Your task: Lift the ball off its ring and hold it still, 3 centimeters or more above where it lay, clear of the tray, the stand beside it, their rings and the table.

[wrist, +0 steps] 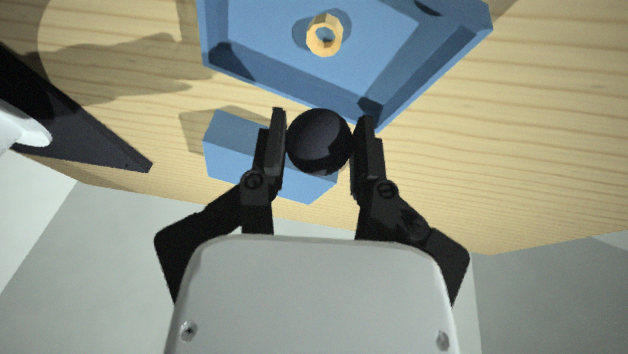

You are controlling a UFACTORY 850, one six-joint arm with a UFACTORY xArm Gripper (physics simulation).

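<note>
The black ball (320, 141) is between the two black fingers, touching both. My gripper (320, 126) is shut on it, and the ball appears up in the air. The yellow ring (325, 51) stands bare on the floor of the blue tray (295, 93), beyond the fingertips, with a clear gap between it and the ball in the view. The blue stand (232, 156) is a block below and behind the fingers in the view. The left finger and the ball cover part of it, and its ring does not show. The exact height of the ball cannot be read from this view.
The light wooden table (500, 150) extends under the tray and the stand, with its edge running across the lower part of the view. A dark wedge-shaped part (80, 132) with a white piece (22, 130) is at the left. Grey floor shows beyond the table edge.
</note>
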